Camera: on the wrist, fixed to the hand. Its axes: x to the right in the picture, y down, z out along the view.
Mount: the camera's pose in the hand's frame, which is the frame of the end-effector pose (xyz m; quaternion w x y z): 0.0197 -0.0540 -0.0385 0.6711 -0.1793 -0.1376 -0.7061
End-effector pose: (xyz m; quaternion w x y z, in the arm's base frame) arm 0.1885 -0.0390 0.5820 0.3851 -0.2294 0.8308 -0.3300
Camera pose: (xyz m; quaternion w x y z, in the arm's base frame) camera 0.1531 -0.0738 0.6302 0.0986 -0.8550 0.4017 -0.3128
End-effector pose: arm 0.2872 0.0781 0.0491 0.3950 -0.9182 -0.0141 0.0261
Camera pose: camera 0.3089 0.0882 0.1140 0.1169 -0.6735 -0.7168 -0.1376
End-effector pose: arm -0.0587 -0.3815 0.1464 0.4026 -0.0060 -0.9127 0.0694
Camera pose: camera -0.0413 -0.4290 0.1936 0.1925 0.5778 -0.6846 -0.4005
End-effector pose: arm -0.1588 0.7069 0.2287 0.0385 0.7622 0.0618 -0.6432
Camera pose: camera -0.1257 0.7665 0.2169 0.2832 -0.3725 -0.6897 0.5526
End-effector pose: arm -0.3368 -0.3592 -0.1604 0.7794 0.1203 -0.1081 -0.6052
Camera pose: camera -0.3694 -0.3890 -0.2136 0.1024 -0.0660 0.0137 -0.9925
